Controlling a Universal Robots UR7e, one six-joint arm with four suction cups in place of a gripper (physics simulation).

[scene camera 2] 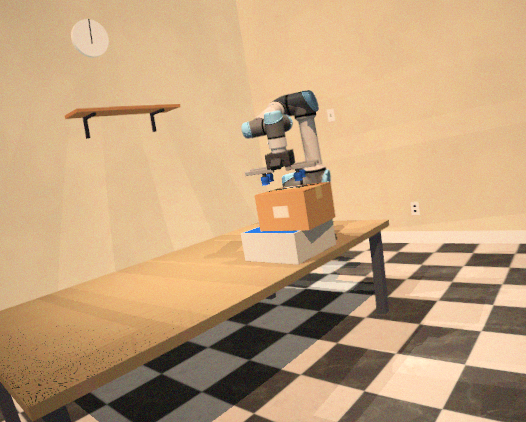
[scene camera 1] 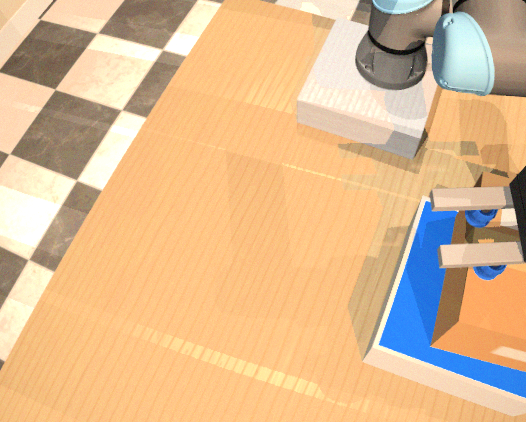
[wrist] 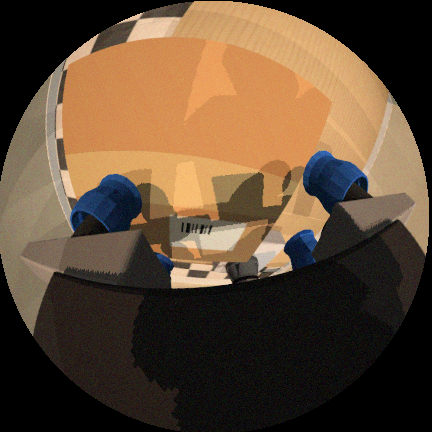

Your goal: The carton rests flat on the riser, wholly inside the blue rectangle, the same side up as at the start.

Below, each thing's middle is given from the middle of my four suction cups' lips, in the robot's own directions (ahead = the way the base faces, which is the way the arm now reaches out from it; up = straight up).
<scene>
I see my suction cup 12 cm above the carton (scene camera 1: 474, 315), 4 cm to the right of it and 1 cm short of it. Round my suction cup: riser (scene camera 1: 400, 343) 26 cm below, 2 cm ahead, 1 cm to the right.
</scene>
